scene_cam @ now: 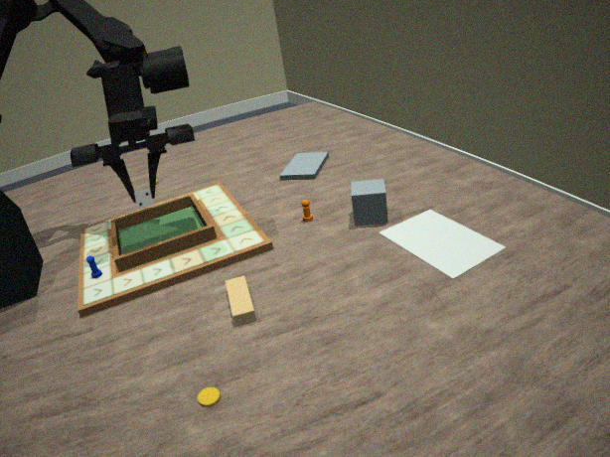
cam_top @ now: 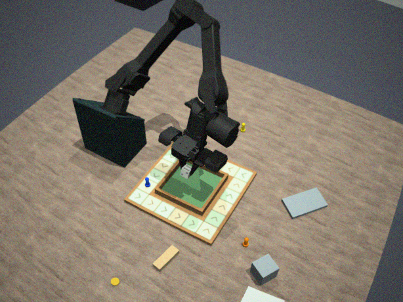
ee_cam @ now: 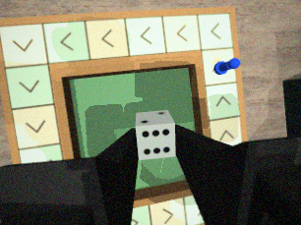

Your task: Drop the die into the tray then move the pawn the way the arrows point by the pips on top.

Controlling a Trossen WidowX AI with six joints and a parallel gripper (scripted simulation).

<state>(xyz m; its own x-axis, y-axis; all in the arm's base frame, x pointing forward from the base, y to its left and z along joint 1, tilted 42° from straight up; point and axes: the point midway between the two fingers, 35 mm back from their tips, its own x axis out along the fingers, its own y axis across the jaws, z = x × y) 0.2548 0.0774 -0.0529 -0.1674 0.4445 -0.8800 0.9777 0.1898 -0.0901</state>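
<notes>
My gripper tip is 100 mm past the blue pawn, 60 mm to the left of it and 50 mm above it. The rest, counted from my gripper tip: die: right at my gripper tip; then wood block: 100 mm ahead, 210 mm to the right, 70 mm below; then dice tray: 10 mm ahead, 10 mm to the left, 80 mm below.
</notes>
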